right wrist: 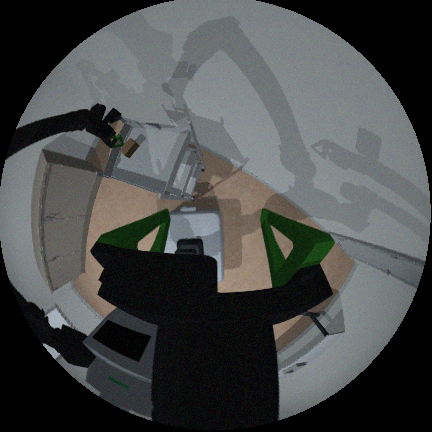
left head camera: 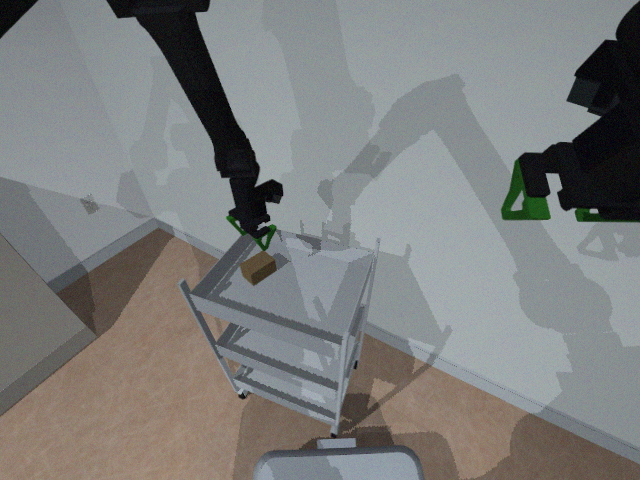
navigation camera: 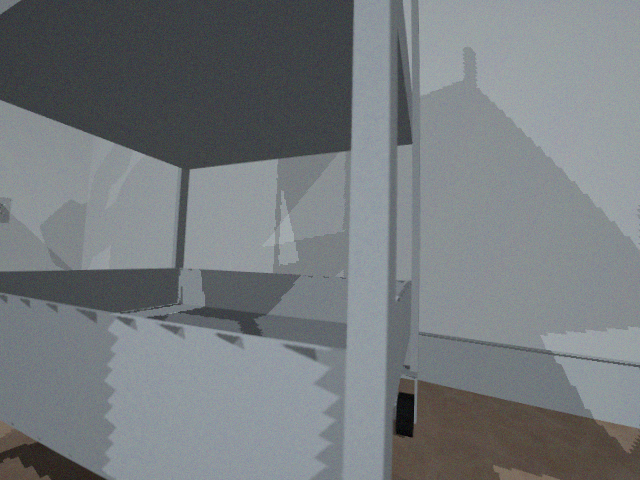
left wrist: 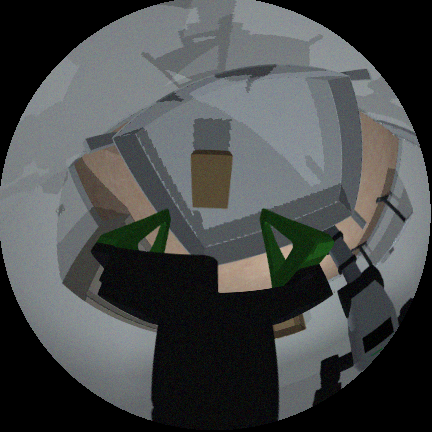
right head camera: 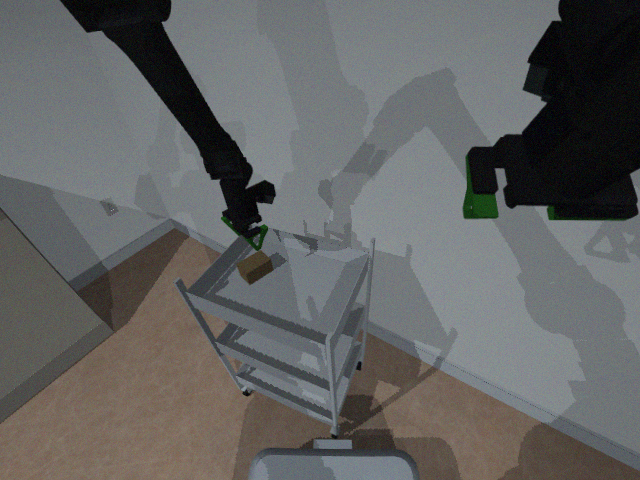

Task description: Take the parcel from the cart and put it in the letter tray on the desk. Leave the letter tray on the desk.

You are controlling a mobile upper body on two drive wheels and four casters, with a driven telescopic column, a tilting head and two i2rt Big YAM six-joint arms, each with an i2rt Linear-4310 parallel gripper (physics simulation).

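Places are measured from the left arm's base along level axes (x ahead, y left, z up), in centimetres.
Pixels of known places: left gripper, fingertip midpoint: (right wrist: 118,140) (left head camera: 254,242) (left wrist: 214,213) (right head camera: 249,242); right gripper, fingertip midpoint: (right wrist: 214,213) (left head camera: 540,215) (right head camera: 506,213).
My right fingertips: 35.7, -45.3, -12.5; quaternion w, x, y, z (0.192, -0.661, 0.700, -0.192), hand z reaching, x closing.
Note:
Behind a point stands the place of what it marks, as x, y, z.
The parcel, a brown box (left head camera: 257,268) {68.1, -0.1, -54.1} (right head camera: 254,267) {68.4, -0.5, -54.1} (left wrist: 212,181) {70.8, -0.1, -54.1} (right wrist: 130,148) {69.0, -2.0, -54.9}, lies on the top shelf of the grey cart (left head camera: 258,321) {49.6, -2.8, -53.7} (right head camera: 258,321) {48.4, -5.8, -52.6} (left wrist: 240,247) {53.9, 7.3, -55.7} (navigation camera: 369,232) {40.2, -23.1, -102.0}, near the left side wall. My left gripper (left head camera: 253,238) {70.5, -0.3, -45.8} (right head camera: 247,237) {70.5, -0.3, -45.8} (left wrist: 214,213) {70.5, -0.3, -45.8} is open and empty, above the cart's edge close to the parcel. The parcel lies ahead of its fingertips in the left wrist view, not between them. My right gripper (left head camera: 566,214) (right head camera: 532,212) (right wrist: 214,213) {35.7, -45.3, -12.5} is open and empty, well to the right of the cart. I cannot make out the letter tray or the desk for certain.
A beige cabinet (left head camera: 41,320) {76.7, 101.5, -92.4} (right head camera: 46,320) {72.4, 104.2, -90.2} (right wrist: 70,225) {24.4, 135.1, -86.3} stands left of the cart. Walls meet behind the cart. My grey base (left head camera: 338,465) {27.1, -22.6, -99.4} (right head camera: 333,465) {27.3, -22.8, -99.4} is close to the cart's near corner. A small brown object (left wrist: 291,326) {-268.6, 89.2, -37.3}, partly hidden, shows behind my left gripper.

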